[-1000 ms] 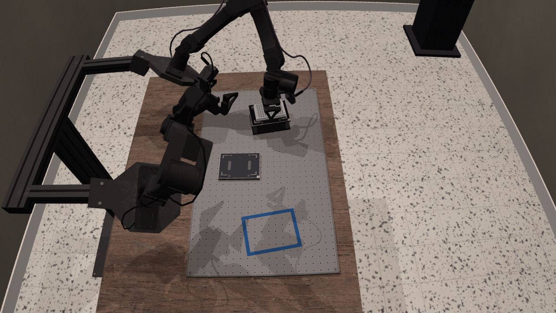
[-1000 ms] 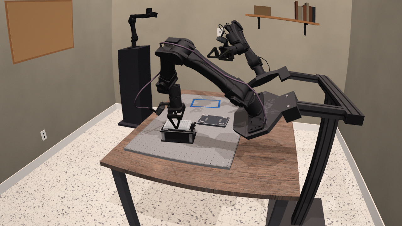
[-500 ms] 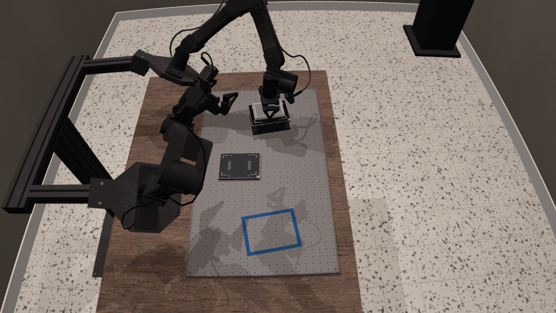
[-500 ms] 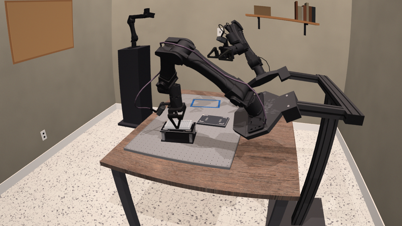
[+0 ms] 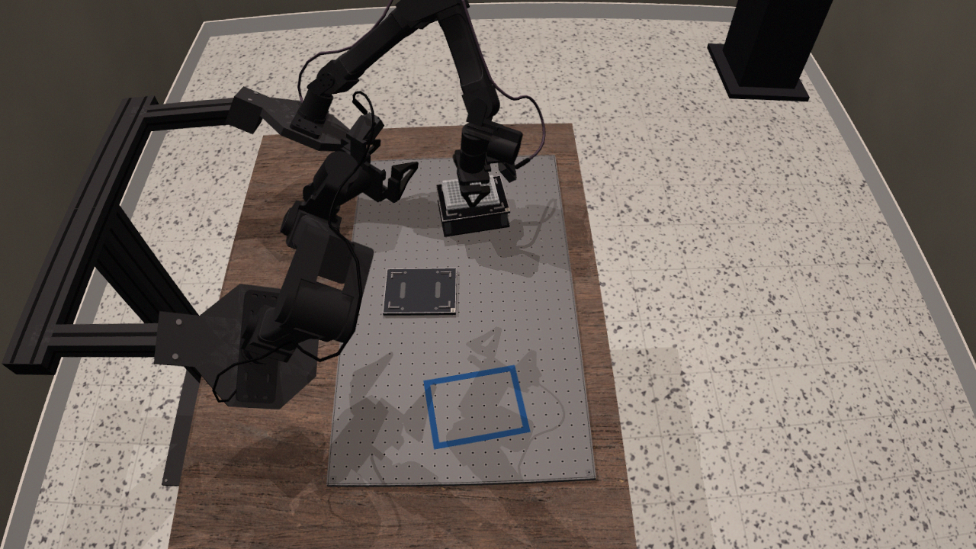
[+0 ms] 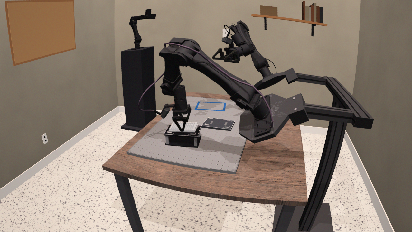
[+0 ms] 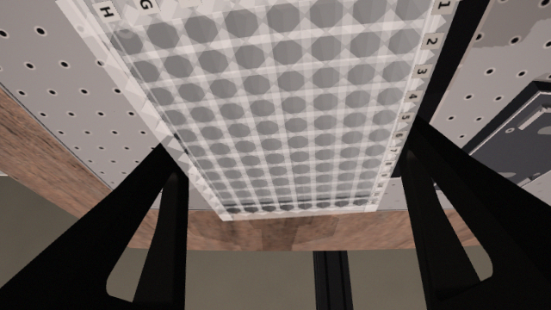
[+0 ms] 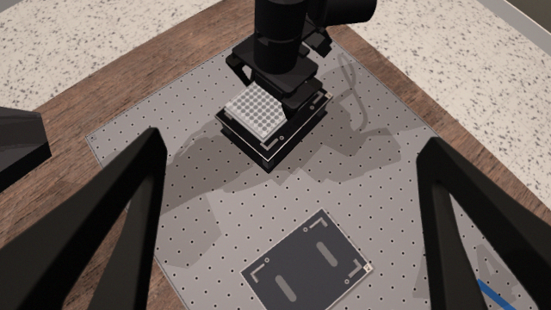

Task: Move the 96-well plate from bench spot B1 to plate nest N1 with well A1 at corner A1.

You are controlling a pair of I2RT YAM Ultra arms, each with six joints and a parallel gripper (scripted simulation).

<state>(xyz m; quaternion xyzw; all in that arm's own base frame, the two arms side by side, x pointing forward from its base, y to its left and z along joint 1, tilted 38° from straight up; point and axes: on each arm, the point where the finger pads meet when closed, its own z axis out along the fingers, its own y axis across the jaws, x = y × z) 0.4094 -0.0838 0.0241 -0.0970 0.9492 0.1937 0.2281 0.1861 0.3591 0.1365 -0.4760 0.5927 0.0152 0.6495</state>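
Right now my left hand is right at the clear 96-well plate. Round my left hand: raised black nest (2 cm below, 1 cm ahead).
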